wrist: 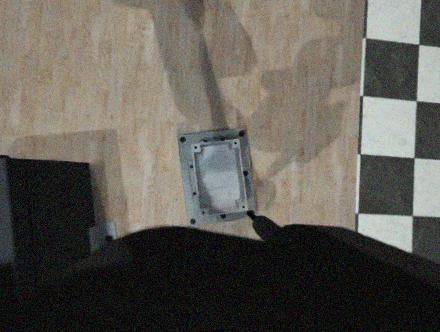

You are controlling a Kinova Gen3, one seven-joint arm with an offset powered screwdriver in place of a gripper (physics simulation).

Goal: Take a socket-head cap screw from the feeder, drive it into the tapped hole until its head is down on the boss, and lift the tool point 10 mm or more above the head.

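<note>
The screwdriver [251, 214] reaches up from the dark tool body at the bottom of the wrist view. Its narrow tip overlaps the lower right corner of the grey metal part. Whether a cap screw sits on the tip, and whether the tip touches the part, is too small and dark to tell. The grey part [187, 181] has a flat flange with dark holes and a raised rectangular wall with small holes at its corners. The tip hides the flange corner under it. I cannot tell which hole is the tapped one. The feeder [50, 200] seems to be the dark box at the left; no screws show on it.
A small light grey tab [111, 229] with a dark hole juts out beside the dark box. A black-and-white checkered surface [388, 125] runs along the right. Shadows of the arm fall across the wooden table top [75, 65]. The dark tool body hides the bottom of the view.
</note>
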